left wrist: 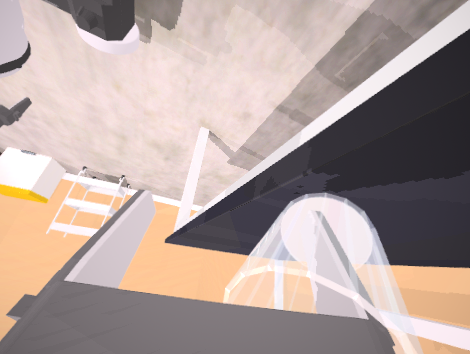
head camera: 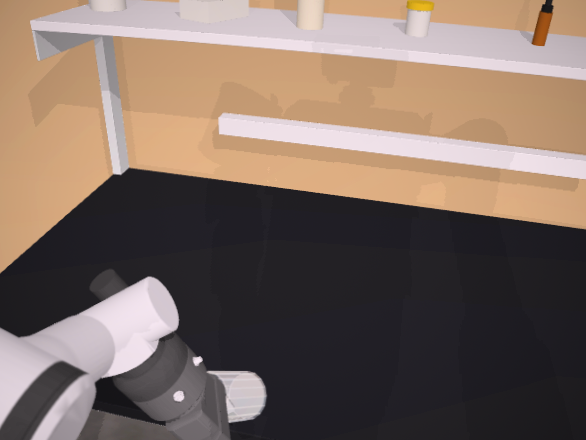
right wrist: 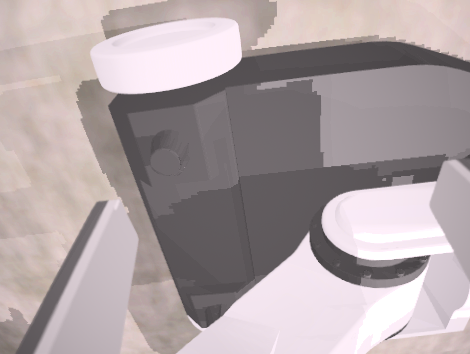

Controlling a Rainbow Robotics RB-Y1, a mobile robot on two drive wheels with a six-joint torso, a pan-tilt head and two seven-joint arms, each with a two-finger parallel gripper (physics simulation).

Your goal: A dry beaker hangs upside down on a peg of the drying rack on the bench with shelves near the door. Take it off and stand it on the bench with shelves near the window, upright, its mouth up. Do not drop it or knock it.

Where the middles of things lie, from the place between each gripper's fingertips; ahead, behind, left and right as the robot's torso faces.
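The clear beaker [head camera: 246, 393] is 48 cm to the left of my right hand, 55 cm ahead of it and 33 cm higher than it.
As for that beaker and my left gripper, the gripper is 3 cm lower than the beaker, 5 cm short of it and 2 cm to the right of it.
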